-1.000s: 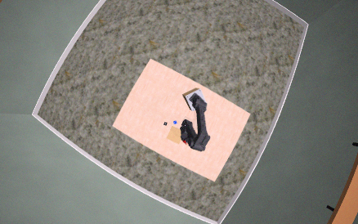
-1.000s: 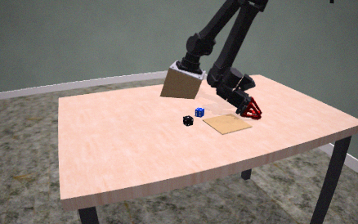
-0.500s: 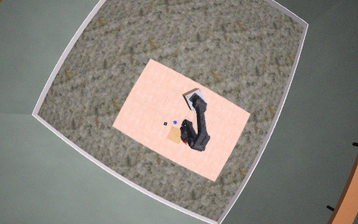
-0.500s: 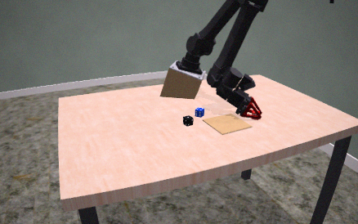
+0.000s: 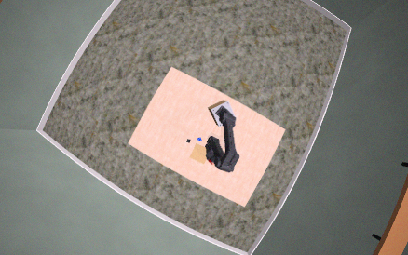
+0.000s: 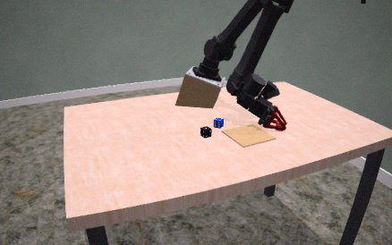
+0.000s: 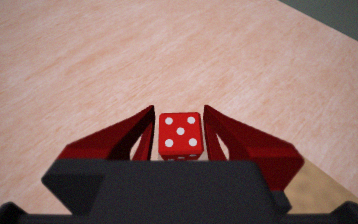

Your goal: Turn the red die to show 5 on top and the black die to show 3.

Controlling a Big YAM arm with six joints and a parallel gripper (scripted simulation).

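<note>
My hand is 1 cm past the red die and 1 cm to the left of it. The rest, counted from my hand: black die (30 cm to the right); then blue die (7 cm behind, 23 cm to the right); then tan mat (2 cm ahead, 15 cm to the right, 2 cm below).
</note>
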